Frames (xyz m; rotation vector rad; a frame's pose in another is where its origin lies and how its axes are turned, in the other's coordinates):
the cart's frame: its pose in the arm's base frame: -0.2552 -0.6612 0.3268 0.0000 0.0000 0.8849
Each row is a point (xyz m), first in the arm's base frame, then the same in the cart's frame.
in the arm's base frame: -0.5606 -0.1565 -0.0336
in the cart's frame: 0.1971 0.5560 -0.3604
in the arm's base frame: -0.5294 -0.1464 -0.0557
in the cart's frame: 0.2247 0.5382 -0.3825
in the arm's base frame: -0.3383 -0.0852 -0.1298
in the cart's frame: 0.3931 0.4291 -0.4566
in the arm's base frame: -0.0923 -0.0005 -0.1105
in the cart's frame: 0.6145 0.2924 -0.4373
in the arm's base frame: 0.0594 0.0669 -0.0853
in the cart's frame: 0.7627 0.2177 -0.4121
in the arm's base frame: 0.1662 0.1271 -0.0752
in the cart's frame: 0.8769 0.1732 -0.4020
